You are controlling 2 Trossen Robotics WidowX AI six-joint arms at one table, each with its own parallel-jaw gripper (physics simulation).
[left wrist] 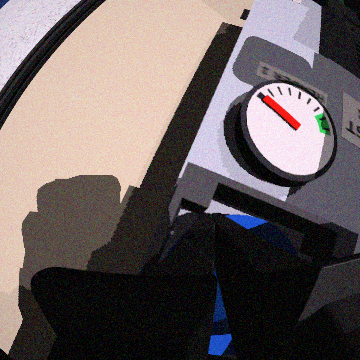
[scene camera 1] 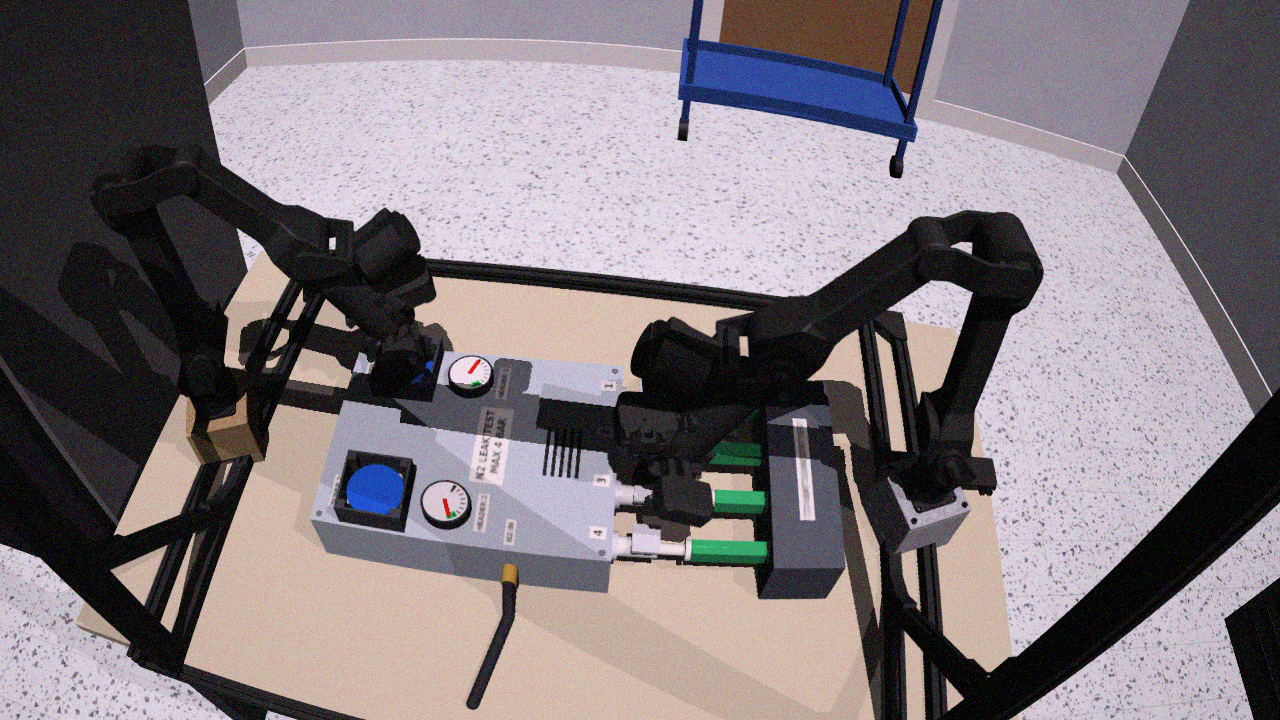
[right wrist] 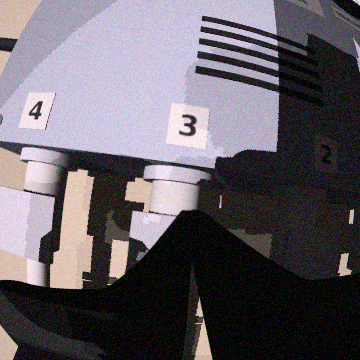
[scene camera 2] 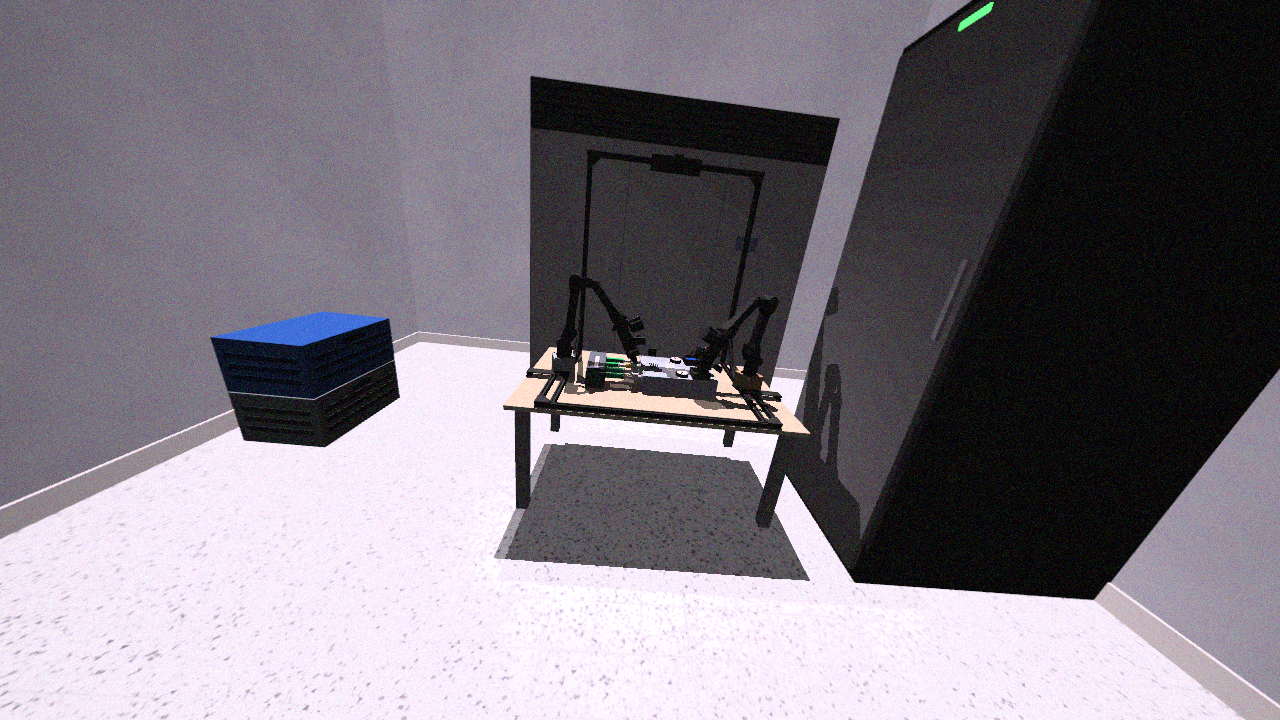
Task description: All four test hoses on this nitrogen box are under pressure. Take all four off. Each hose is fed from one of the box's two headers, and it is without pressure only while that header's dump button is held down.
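Places are measured from the left arm's base along level axes (x back, y left, z down), in centimetres.
Where they show: left gripper, fingertip midpoint: (left wrist: pixel 209 222) (scene camera 1: pixel 429 358) (scene camera 2: pixel 695 376); right gripper, fingertip midpoint: (scene camera 1: pixel 635 482) (right wrist: pixel 189 219) (scene camera 2: pixel 636 363); left arm's base, link origin: (scene camera 1: pixel 215 401) (scene camera 2: pixel 749 373); right arm's base, link origin: (scene camera 1: pixel 927 487) (scene camera 2: pixel 563 355).
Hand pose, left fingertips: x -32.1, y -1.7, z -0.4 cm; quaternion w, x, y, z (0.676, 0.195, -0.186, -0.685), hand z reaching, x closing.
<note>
Each offset is from my left fingertips to the top centre of the thing. "spot": to the spot under its first point.
The grey nitrogen box (scene camera 1: pixel 495 493) (scene camera 2: pixel 669 382) lies on the table. My left gripper (scene camera 1: pixel 412 365) (left wrist: pixel 209 222) (scene camera 2: pixel 702 360) is shut, its tips down on the back blue dump button {dx +3.2, dy -1.2, dz +0.2 cm} (left wrist: pixel 246 221). The back gauge {spot: dx -4.5, dy -4.9, dz -0.7 cm} (scene camera 1: pixel 470 375) (left wrist: pixel 289 130) has its red needle far from the green mark. The front button {dx +10.6, dy -18.7, dz -0.8 cm} (scene camera 1: pixel 375 489) is free, and the front gauge {spot: dx +2.7, dy -22.4, dz -0.8 cm} (scene camera 1: pixel 446 503) reads near its green mark. My right gripper (scene camera 1: pixel 665 496) (right wrist: pixel 189 219) (scene camera 2: pixel 633 339) is shut and empty over the port 3 coupling {spot: dx -17.6, dy -24.2, dz +2.1 cm} (right wrist: pixel 173 193). The green hoses 3 {spot: dx -29.4, dy -29.7, dz +2.3 cm} (scene camera 1: pixel 739 502) and 4 {spot: dx -25.6, dy -35.6, dz +2.3 cm} (scene camera 1: pixel 729 552) sit in their ports. The two back hoses {spot: dx -32.0, dy -23.2, dz +2.3 cm} (scene camera 1: pixel 737 453) are largely hidden by the arm.
A dark block {spot: dx -35.2, dy -35.0, dz +0.7 cm} (scene camera 1: pixel 805 515) holds the hoses' far ends. A black supply hose {spot: dx +2.0, dy -36.9, dz +7.3 cm} (scene camera 1: pixel 495 643) leaves the box's front. A blue cart (scene camera 1: pixel 795 86) stands behind the table. In scene camera 2, a blue-topped stack (scene camera 2: pixel 330 357) is on the left and a tall dark cabinet (scene camera 2: pixel 923 286) on the right.
</note>
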